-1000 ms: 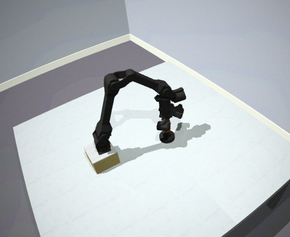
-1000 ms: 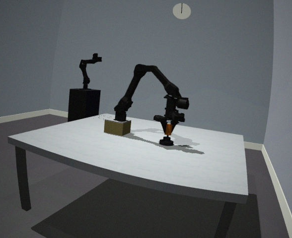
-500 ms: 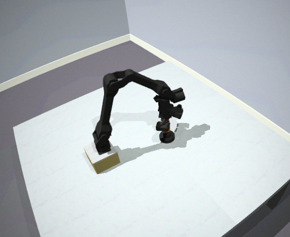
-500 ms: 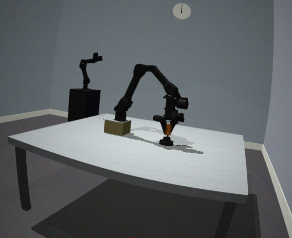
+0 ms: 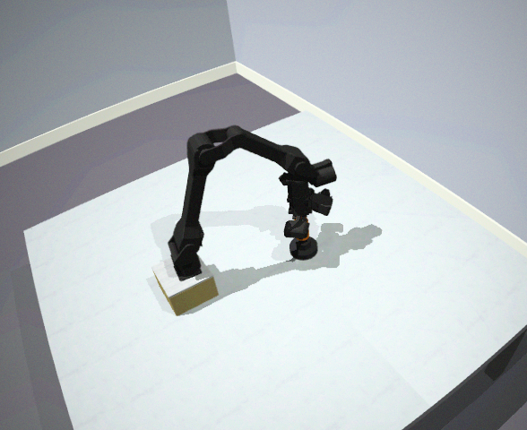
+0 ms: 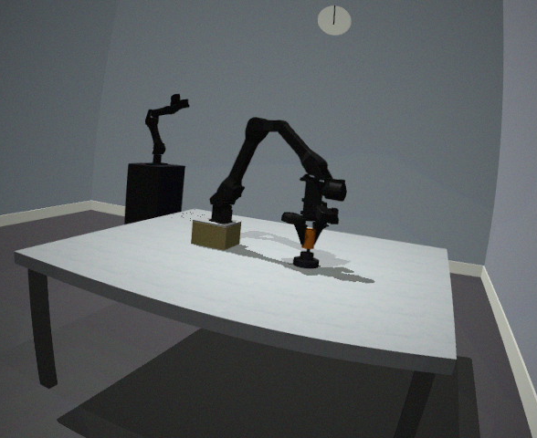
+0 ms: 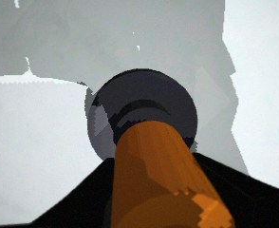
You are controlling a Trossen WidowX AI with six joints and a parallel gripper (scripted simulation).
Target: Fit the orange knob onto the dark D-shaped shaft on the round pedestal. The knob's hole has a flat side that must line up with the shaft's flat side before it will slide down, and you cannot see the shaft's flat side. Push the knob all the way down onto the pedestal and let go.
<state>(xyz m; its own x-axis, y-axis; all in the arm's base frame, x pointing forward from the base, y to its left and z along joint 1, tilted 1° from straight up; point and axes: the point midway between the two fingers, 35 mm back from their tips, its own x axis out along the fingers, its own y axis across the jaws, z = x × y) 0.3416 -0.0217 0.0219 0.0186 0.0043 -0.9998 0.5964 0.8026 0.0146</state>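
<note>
Now: the orange knob 20 mm above my gripper tip. From my gripper tip the other things lie so: dark round pedestal 40 mm below.
</note>
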